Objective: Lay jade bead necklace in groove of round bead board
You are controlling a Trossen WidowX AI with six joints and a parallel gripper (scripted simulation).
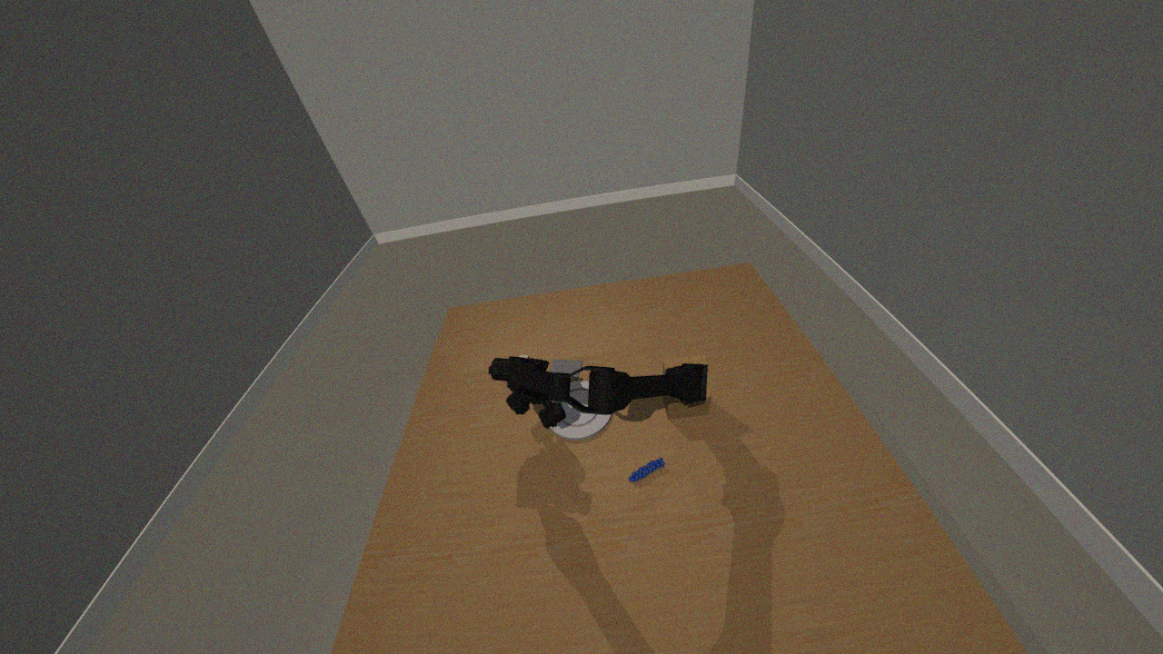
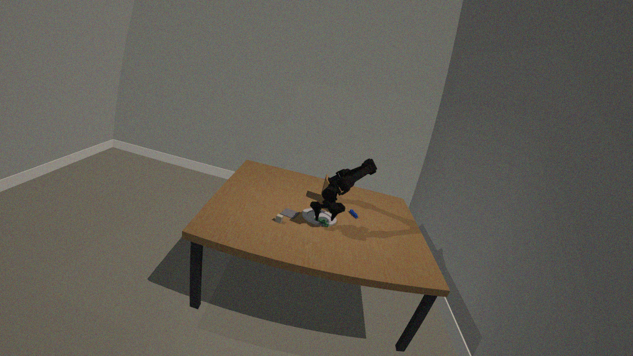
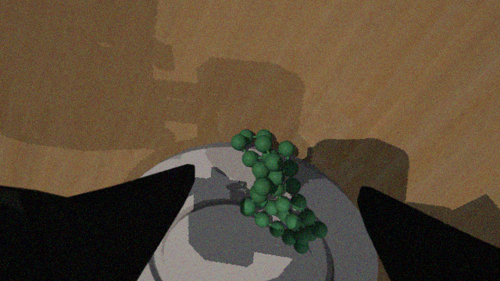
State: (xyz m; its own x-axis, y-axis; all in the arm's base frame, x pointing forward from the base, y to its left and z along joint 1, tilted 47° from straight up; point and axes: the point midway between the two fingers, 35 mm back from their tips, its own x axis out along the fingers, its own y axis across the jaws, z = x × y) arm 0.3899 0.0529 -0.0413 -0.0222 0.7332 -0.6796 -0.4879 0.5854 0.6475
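Right now the round bead board is 90 mm behind my gripper tip, 30 mm to the right of it and 20 mm below it. From my gripper tip the other things lie so: pale block: 100 mm ahead, 230 mm to the right, 10 mm below; flat grey plate: 40 mm behind, 190 mm to the right, 30 mm below.
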